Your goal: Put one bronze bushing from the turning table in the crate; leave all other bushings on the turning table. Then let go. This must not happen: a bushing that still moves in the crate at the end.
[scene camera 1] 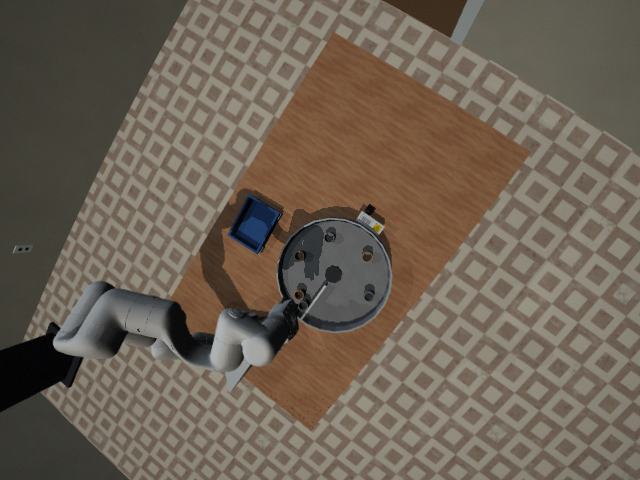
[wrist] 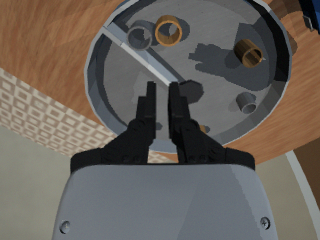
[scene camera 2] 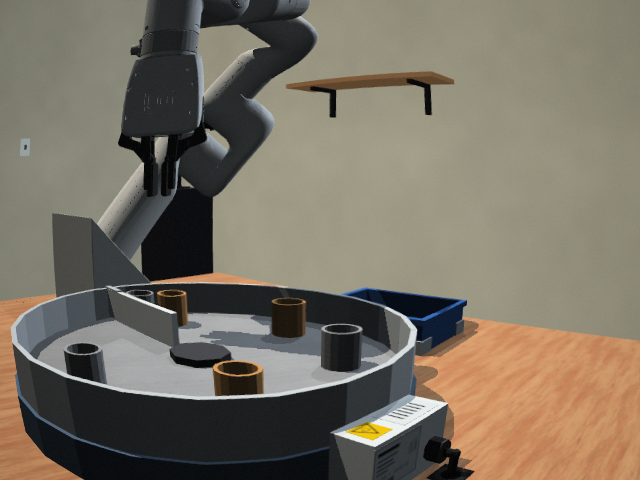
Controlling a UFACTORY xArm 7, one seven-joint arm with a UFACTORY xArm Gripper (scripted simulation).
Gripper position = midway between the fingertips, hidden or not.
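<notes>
You'd see the gripper (scene camera 2: 159, 196) on scene camera 2, and it's there on scene camera 1 (scene camera 1: 294, 307) and in the wrist view (wrist: 162, 94) too. Then there's a bronze bushing (scene camera 2: 171, 299), another bronze bushing (scene camera 2: 232, 382), and one more bronze bushing (scene camera 2: 288, 321). A blue crate (scene camera 2: 445, 320) (scene camera 1: 255, 217) shows on scene camera 2 and on scene camera 1. And there's a grey turning table (scene camera 2: 133, 360), which scene camera 1 (scene camera 1: 339, 264) and the wrist view (wrist: 203, 61) show as well.
</notes>
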